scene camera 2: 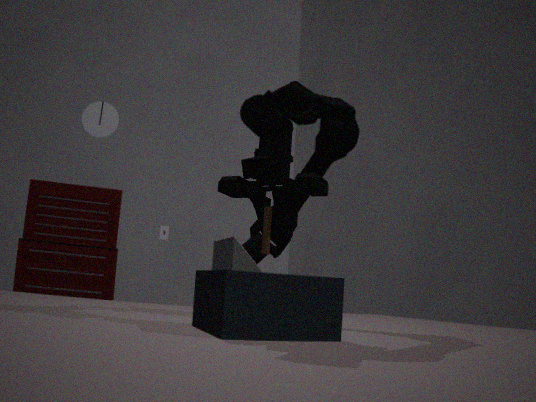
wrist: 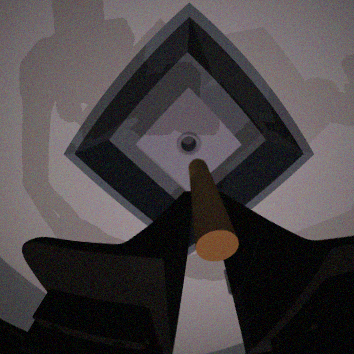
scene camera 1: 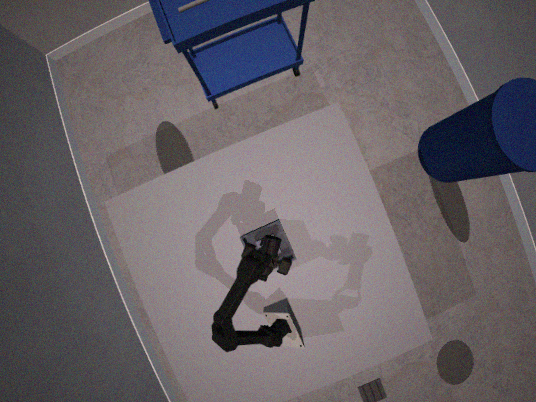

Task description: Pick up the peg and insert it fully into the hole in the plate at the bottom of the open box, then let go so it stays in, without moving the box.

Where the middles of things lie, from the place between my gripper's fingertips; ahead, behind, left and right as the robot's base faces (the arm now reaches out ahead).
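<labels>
Dark grey box (scene camera 2: 231, 305): 10 mm ahead of my hand, 10 mm to the right of it, 120 mm below it. Orange-brown peg (wrist: 215, 239): 10 mm above my hand, 10 mm ahead of it, 10 mm to the right of it. Going by their middles, the peg is the nearest to my hand of the things named here.
</labels>
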